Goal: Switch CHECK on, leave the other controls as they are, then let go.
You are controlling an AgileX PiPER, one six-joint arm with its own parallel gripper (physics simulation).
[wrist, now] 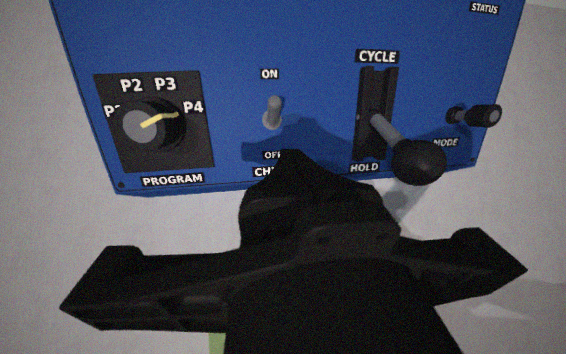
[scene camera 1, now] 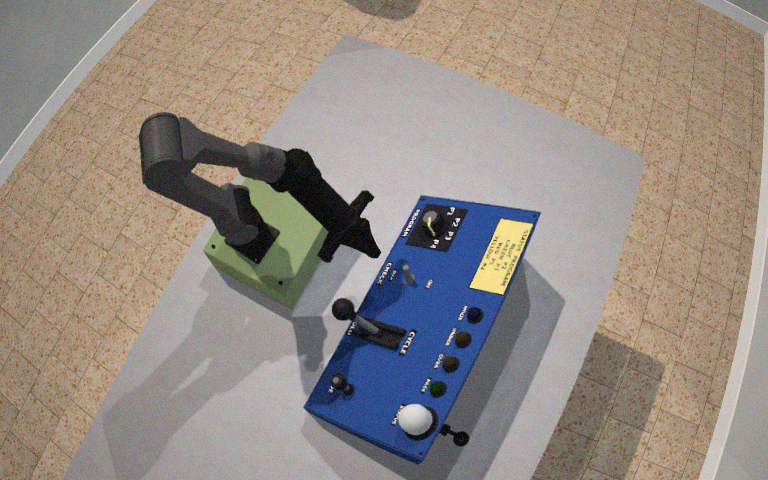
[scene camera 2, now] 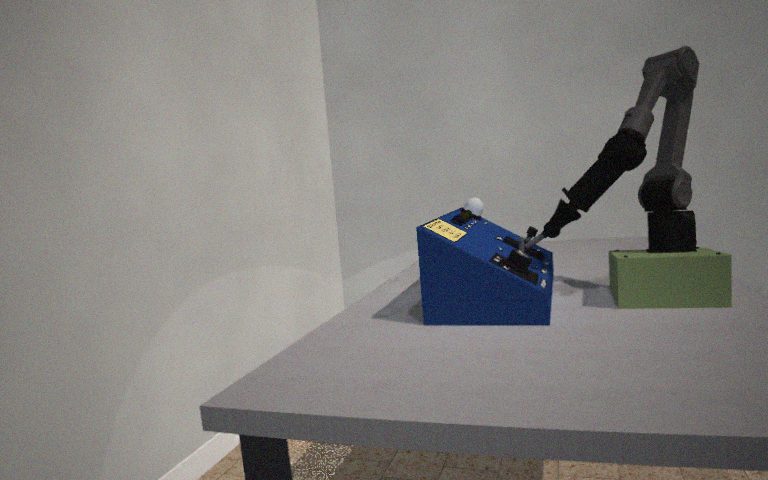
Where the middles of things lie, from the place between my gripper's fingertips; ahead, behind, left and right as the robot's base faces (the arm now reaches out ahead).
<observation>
My hand is 3 cm short of the cycle lever (wrist: 419, 162), 11 cm to the left of it and 2 cm above it. The rest, counted from my hand: blue control panel (scene camera 1: 403, 385) 14 cm ahead, 4 cm to the right, 5 cm below; mode knob (wrist: 487, 116) 7 cm ahead, 23 cm to the right, 4 cm below.
</observation>
